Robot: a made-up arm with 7 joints.
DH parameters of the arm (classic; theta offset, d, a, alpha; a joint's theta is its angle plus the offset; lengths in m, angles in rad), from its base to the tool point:
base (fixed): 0 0.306 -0.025 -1.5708
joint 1: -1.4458 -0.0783 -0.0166 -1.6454
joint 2: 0 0.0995 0.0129 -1.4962
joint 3: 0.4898 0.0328 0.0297 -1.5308
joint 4: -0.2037 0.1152 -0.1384 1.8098
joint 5: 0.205 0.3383 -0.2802 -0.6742
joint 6: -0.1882 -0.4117 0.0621 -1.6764
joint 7: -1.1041 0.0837 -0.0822 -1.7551
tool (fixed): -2.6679 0.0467 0 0
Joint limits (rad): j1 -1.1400..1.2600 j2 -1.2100..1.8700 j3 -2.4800..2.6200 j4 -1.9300..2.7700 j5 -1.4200..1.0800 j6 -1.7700..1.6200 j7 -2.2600..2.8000
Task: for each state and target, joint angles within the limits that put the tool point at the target. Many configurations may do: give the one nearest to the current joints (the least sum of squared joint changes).
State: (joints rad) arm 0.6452 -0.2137 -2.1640 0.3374 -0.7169 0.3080 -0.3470
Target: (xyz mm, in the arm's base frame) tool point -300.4 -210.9 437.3
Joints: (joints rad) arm 0.4931 -0.1688 -1.9023 0.7022 -0.6690 0.2331 -0.3270
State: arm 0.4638 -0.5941 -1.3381 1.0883 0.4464 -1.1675 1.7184
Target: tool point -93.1 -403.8 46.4
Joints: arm 0.5666 -0.0731 -0.8413 1.2458 -0.2115 -0.8728 1.3852
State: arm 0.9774 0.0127 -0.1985 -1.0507 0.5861 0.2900 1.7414
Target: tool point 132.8 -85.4 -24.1
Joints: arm 1.2600 0.2215 -0.6755 -1.2651 1.0800 0.3689 1.7215
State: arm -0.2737 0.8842 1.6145 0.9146 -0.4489 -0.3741 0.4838
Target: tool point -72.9 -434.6 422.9
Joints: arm -0.5720 0.8341 2.3367 0.9411 -0.0910 -0.5076 0.3556
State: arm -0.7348 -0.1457 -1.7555 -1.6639 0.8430 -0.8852 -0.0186
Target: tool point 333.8 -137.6 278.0
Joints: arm -0.6317 -0.0175 -1.8618 -1.5792 0.6599 -0.8778 -0.0066
